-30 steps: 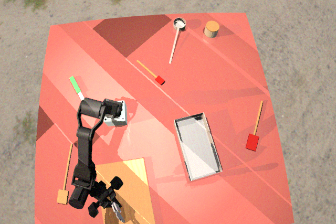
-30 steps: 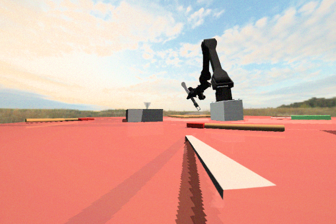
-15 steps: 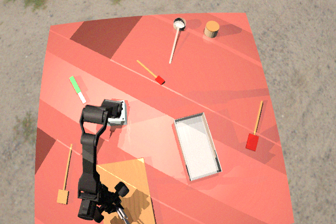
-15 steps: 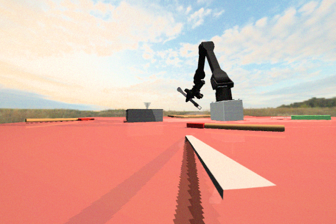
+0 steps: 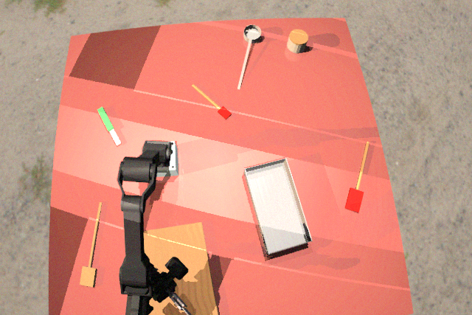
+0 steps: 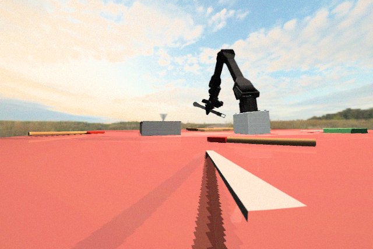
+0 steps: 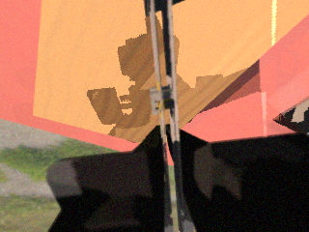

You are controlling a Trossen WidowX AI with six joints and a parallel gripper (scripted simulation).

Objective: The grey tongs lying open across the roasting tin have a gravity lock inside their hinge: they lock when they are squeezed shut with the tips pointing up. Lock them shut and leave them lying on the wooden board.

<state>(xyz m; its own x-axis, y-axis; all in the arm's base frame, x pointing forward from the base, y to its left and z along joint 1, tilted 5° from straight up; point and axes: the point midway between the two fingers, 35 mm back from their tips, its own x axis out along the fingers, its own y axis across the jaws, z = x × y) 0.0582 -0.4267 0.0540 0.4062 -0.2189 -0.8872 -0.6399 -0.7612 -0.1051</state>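
Right now my gripper tip is 11 cm above the wooden board, 3 cm to the right of it and 1 cm past it. Also, from my gripper tip: red spatula 65 cm ahead, 38 cm to the left, 11 cm below; then wooden cylinder 98 cm to the left, 44 cm ahead, 8 cm below; then roasting tin 33 cm ahead, 29 cm to the left, 9 cm below.
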